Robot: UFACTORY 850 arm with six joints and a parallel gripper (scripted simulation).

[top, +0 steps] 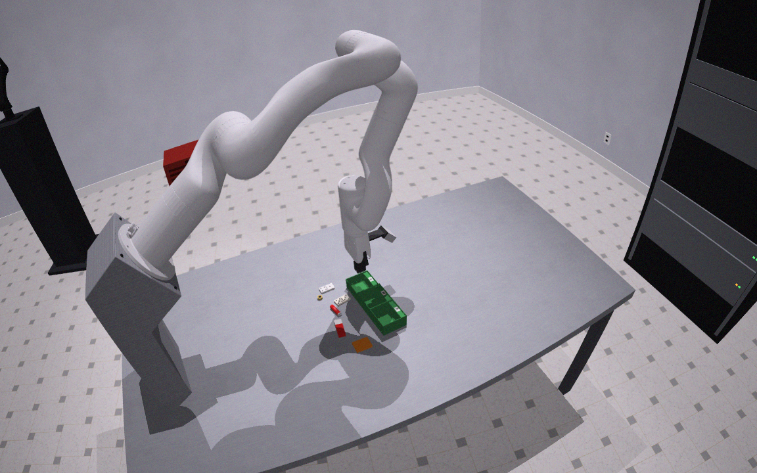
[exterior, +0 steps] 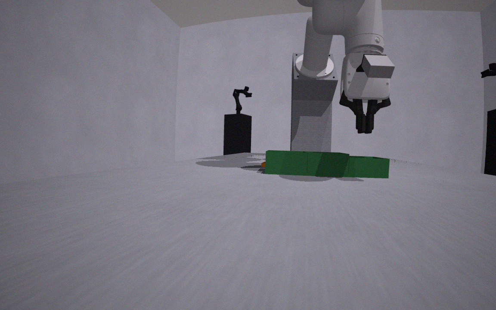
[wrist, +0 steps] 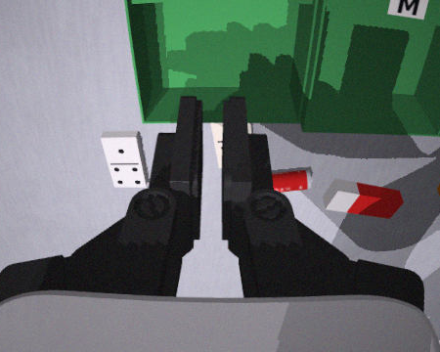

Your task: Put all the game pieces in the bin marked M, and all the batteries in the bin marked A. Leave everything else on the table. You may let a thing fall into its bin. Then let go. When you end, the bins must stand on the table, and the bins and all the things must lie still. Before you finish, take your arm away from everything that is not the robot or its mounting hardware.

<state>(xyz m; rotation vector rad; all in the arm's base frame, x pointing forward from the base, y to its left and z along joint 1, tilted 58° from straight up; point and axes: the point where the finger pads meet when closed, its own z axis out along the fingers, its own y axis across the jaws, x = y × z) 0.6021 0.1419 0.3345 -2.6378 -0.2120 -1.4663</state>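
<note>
My hand is 100 mm past the red cylindrical battery, 80 mm to the left of it and 100 mm above it. The rest, counted from my hand: orange flat block: 40 mm behind, 240 mm to the right, 110 mm below; green bin: 30 mm ahead, 80 mm to the right, 90 mm below; yellow nut: 150 mm behind, 10 mm to the right, 110 mm below.
</note>
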